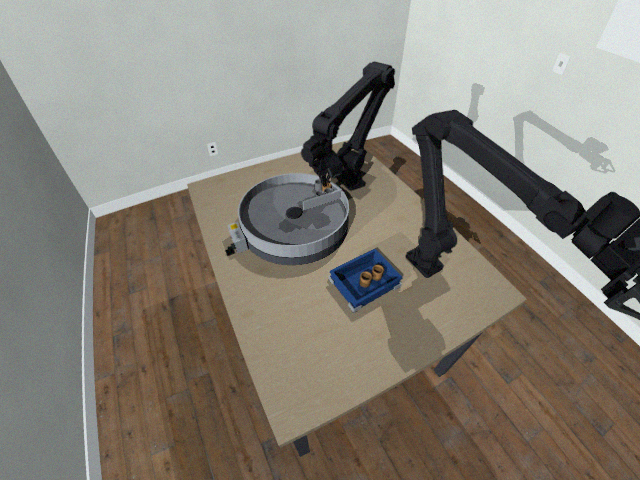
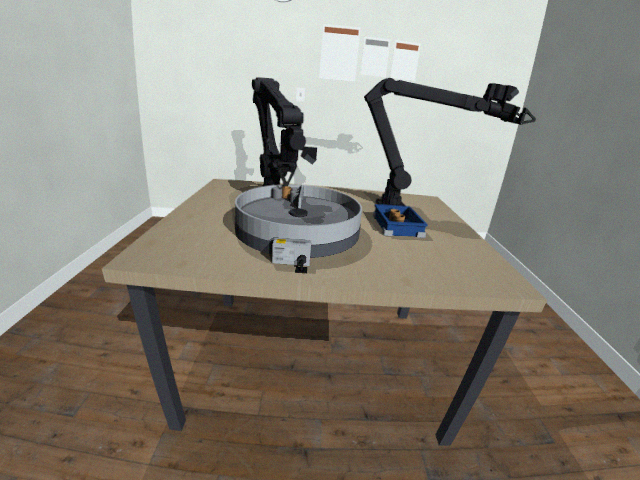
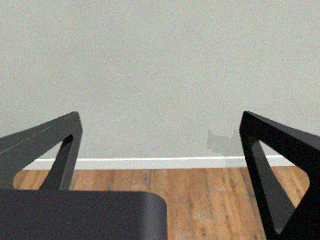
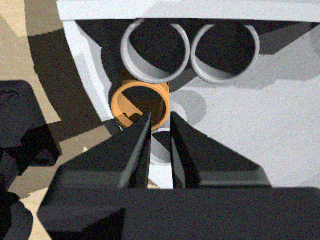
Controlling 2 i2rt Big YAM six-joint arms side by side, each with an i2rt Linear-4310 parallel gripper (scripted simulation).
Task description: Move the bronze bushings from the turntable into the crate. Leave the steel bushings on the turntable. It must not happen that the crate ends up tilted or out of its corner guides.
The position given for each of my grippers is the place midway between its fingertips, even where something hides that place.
Note:
I see my left gripper (image 3: 160,120), my right gripper (image 4: 160,120), a blue crate (image 1: 347,275), a bronze bushing (image 4: 125,109) and a steel bushing (image 4: 160,142).
The blue crate shows as well in image 2 (image 2: 405,228). Image 3 does not show the blue crate: it is out of frame. Image 4 misses the blue crate: it is out of frame.

